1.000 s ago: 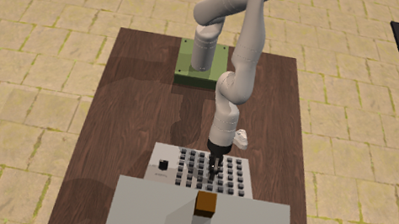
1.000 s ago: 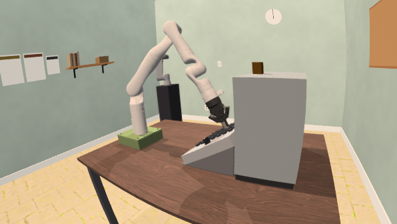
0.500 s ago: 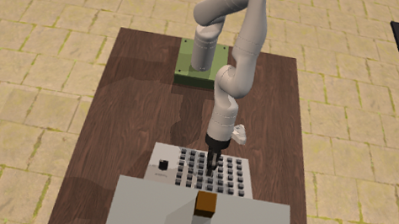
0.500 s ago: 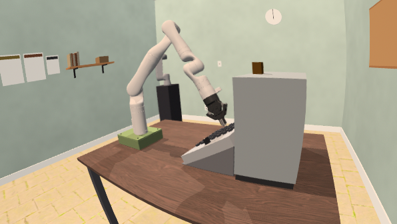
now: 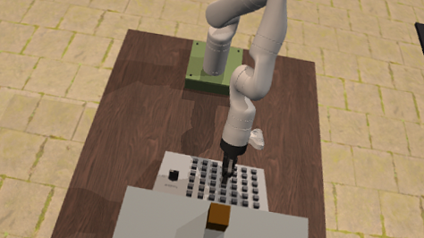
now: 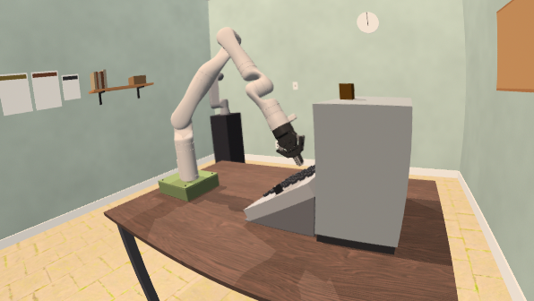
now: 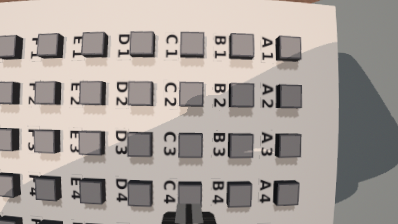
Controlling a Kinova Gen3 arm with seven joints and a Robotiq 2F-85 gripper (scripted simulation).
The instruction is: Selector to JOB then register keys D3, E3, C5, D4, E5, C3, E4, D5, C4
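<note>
Now: hand 40 mm above the C4 key, 30 mm short of it and 10 mm to the right of it. Also, from my hand: C5 key (40 mm below, 30 mm to the right, 30 mm ahead); C3 key (40 mm to the left, 40 mm below, 20 mm ahead); D4 key (60 mm below, 10 mm to the left).
</note>
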